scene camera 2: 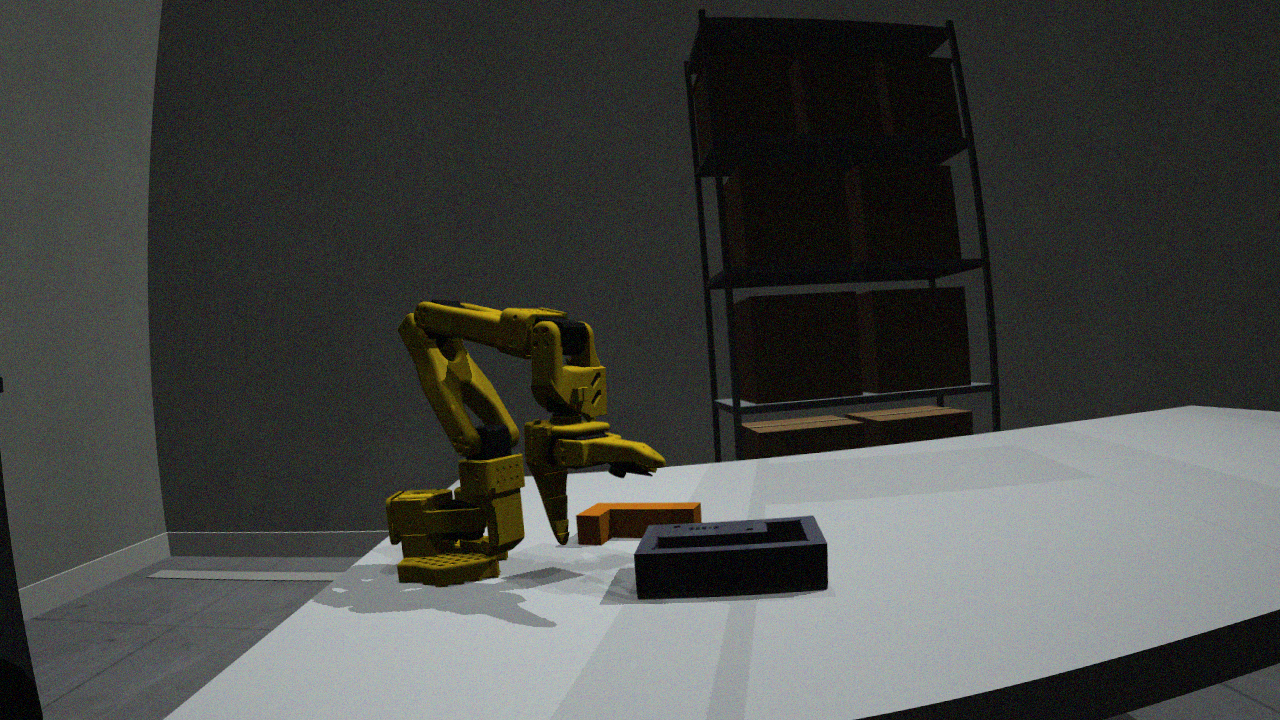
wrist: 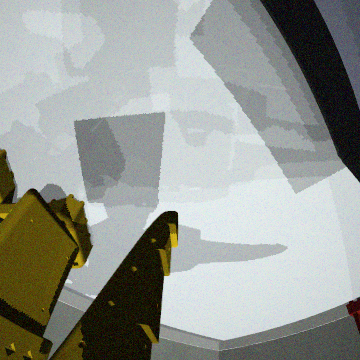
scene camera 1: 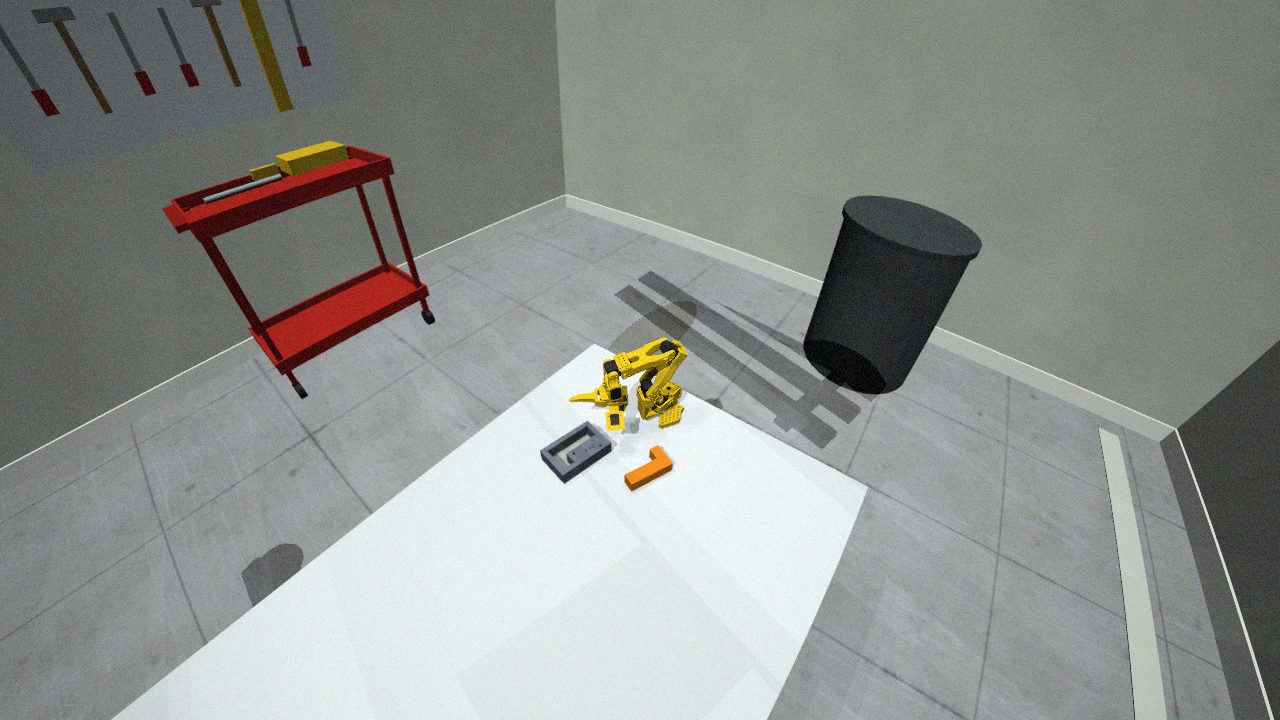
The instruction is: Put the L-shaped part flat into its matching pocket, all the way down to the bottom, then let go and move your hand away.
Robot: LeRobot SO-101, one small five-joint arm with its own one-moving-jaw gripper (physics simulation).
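Frame: origin at the arm's base, x ahead, y left, z up, level; metres.
Where they show: hand, tool point: (scene camera 2: 564,539) (wrist: 177,223); arm's base, link origin: (scene camera 2: 476,567) (wrist: 29,195) (scene camera 1: 656,417).
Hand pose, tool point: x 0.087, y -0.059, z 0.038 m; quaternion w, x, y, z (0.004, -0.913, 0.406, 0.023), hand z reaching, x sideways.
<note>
Each offset is from my tool point to the top centre of the thing. Level surfaces: height alone.
The orange L-shaped part {0.066 m ahead, 0.133 m left, 0.008 m down} (scene camera 1: 648,469) (scene camera 2: 648,513) lies flat on the table, beside and apart from the dark grey pocket block {0.130 m ahead, 0.020 m right, 0.001 m down} (scene camera 1: 588,464) (scene camera 2: 729,573). The block's recess faces up, and part of the block shows at the top right of the wrist view (wrist: 322,70). My yellow gripper (scene camera 1: 593,413) (scene camera 2: 612,501) is open and empty. Its fixed jaw points down, with the tip low near one end of the L-shaped part in scene camera 2. Its moving jaw is swung out almost level, and one notched jaw shows in the wrist view. The L-shaped part does not show there.
The white table {0.038 m down} (scene camera 1: 501,573) (scene camera 2: 939,537) bears the arm's base, the part and the block. A red cart (scene camera 1: 295,198) and a black bin (scene camera 1: 886,295) stand on the floor beyond it. A shelf rack (scene camera 2: 859,397) with boxes stands behind the table.
</note>
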